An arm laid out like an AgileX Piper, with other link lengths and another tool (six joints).
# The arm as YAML. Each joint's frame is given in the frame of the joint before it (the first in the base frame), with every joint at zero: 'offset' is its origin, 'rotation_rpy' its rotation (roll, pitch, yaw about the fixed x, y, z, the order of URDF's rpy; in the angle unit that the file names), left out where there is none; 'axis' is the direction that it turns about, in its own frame. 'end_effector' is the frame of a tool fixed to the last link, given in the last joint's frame.
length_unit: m
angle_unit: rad
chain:
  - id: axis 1
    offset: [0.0, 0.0, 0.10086]
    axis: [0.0, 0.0, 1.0]
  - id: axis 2
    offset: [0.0, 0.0, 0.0]
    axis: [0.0, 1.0, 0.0]
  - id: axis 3
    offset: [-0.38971, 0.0, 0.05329]
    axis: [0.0, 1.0, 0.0]
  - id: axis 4
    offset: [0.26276, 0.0, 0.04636]
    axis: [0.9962, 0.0, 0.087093]
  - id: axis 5
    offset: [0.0, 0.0, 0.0]
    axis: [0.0, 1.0, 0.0]
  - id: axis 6
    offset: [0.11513, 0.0, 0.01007]
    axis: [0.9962, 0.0, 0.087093]
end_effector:
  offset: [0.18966, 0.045, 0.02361]
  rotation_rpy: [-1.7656, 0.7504, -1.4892]
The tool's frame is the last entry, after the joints.
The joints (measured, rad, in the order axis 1, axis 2, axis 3, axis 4, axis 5, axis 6), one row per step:
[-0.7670 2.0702 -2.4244 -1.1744 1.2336 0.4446]
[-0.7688 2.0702 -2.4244 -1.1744 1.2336 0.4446]
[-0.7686 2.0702 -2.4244 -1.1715 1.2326 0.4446]
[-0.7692 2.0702 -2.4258 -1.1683 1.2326 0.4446]
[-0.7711 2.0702 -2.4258 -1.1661 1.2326 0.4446]
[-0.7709 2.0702 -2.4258 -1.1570 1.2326 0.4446]
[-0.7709 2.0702 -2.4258 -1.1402 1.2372 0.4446]
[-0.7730 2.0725 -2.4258 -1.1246 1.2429 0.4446]
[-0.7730 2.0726 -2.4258 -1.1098 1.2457 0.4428]
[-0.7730 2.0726 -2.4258 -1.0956 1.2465 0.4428]
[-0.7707 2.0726 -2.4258 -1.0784 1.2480 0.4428]
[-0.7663 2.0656 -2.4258 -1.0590 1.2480 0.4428]
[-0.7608 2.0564 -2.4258 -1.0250 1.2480 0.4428]
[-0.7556 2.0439 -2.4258 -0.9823 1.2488 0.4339]
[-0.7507 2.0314 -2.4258 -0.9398 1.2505 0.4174]
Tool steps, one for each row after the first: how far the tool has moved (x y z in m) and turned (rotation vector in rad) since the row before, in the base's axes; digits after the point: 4 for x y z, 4 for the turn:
[-0.0011 -0.0005 0.0000 0.0000 0.0000 -0.0018]
[0.0009 0.0001 -0.0005 0.0013 -0.0018 0.0023]
[0.0001 0.0000 -0.0001 0.0011 -0.0030 0.0008]
[-0.0008 -0.0005 -0.0005 0.0014 -0.0014 -0.0010]
[0.0017 0.0004 -0.0020 0.0059 -0.0057 0.0041]
[0.0019 0.0010 -0.0044 0.0135 -0.0105 0.0034]
[0.0007 -0.0001 -0.0058 0.0150 -0.0080 -0.0001]
[0.0020 0.0009 -0.0038 0.0117 -0.0075 0.0045]
[0.0024 0.0007 -0.0032 0.0097 -0.0089 0.0054]
[0.0043 0.0017 -0.0039 0.0120 -0.0107 0.0084]
[0.0046 0.0041 0.0005 0.0077 -0.0172 0.0127]
[0.0075 0.0059 -0.0009 0.0157 -0.0278 0.0203]
[0.0081 0.0077 -0.0008 0.0213 -0.0269 0.0265]
[0.0077 0.0082 -0.0009 0.0226 -0.0194 0.0287]

